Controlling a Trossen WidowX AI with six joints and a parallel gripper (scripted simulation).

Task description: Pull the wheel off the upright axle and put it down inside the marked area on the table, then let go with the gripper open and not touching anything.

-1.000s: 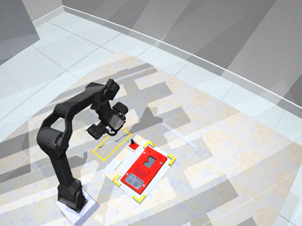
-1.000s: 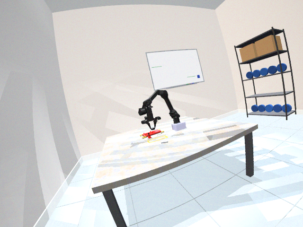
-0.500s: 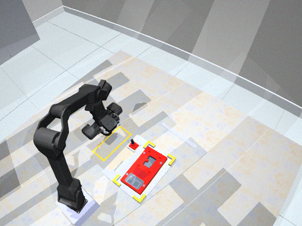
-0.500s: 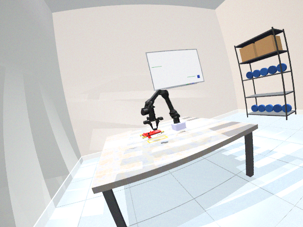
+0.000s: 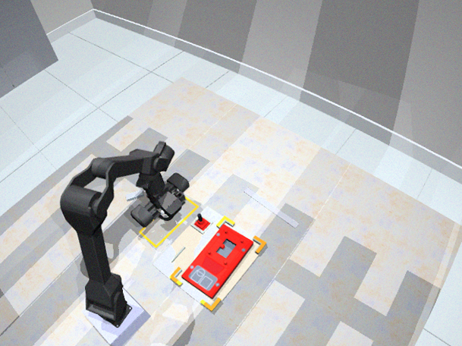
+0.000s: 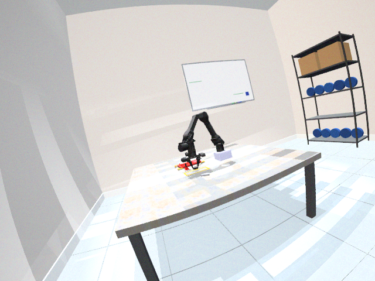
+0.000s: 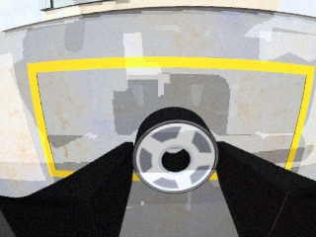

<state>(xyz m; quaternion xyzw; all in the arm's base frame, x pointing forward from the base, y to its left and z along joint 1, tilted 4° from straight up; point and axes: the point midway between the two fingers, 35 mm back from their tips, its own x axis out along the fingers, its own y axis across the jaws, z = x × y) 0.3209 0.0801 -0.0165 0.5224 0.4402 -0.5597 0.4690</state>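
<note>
My gripper tip is right at the wheel. From my gripper tip the other things lie so: thin grey strip: 190 mm ahead, 260 mm to the right, 30 mm below.
</note>
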